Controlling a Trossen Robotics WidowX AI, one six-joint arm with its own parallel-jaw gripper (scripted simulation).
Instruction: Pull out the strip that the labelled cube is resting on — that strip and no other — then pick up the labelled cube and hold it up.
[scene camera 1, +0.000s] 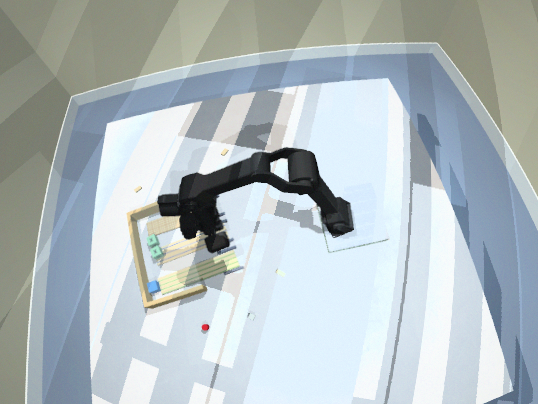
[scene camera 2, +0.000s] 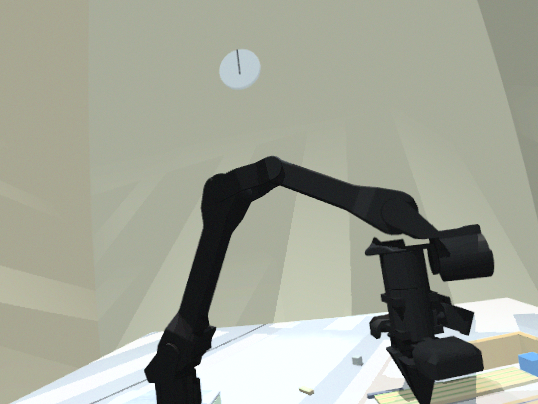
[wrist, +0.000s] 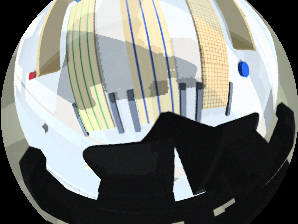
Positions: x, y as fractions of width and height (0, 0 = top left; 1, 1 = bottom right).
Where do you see my gripper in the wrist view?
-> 0.56, 0.52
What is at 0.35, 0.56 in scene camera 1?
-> My gripper.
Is my gripper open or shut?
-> Shut.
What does my gripper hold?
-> Nothing.
